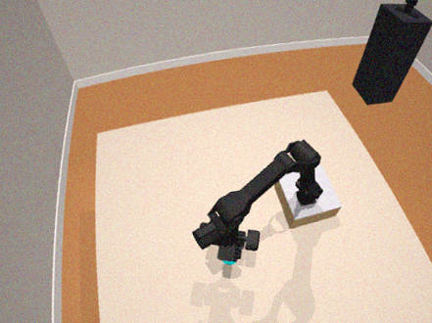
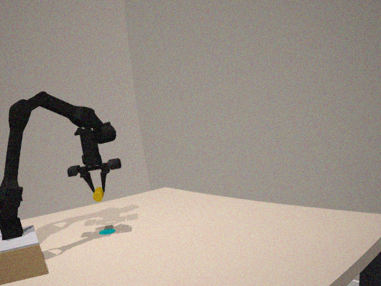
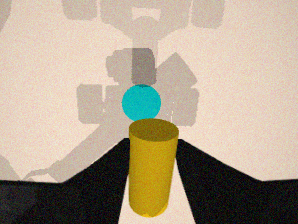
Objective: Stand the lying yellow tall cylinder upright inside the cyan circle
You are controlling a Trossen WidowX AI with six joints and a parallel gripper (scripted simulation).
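My gripper tip is 14 cm above the cyan circle and 1 cm past it. Also, from my gripper tip: yellow tall cylinder: 2 cm to the right, 1 cm behind.
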